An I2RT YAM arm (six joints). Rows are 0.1 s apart.
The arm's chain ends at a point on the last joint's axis. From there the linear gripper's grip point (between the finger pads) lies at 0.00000 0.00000 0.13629 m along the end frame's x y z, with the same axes.
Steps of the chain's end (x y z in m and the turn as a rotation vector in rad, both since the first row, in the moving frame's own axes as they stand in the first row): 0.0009, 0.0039, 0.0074, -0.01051, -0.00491, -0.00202; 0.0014, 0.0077, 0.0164, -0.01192, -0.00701, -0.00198; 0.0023, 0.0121, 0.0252, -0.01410, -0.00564, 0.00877; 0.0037, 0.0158, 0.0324, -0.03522, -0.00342, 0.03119; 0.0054, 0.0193, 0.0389, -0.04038, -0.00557, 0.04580; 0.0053, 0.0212, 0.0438, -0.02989, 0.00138, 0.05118
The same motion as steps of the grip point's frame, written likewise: 0.0002, 0.0053, 0.0074, -0.01051, -0.00491, -0.00202; 0.0004, 0.0093, 0.0164, -0.01192, -0.00701, -0.00198; 0.0015, 0.0140, 0.0252, -0.01410, -0.00564, 0.00877; 0.0032, 0.0206, 0.0323, -0.03522, -0.00342, 0.03119; 0.0045, 0.0248, 0.0388, -0.04038, -0.00557, 0.04580; 0.0054, 0.0253, 0.0437, -0.02989, 0.00138, 0.05118
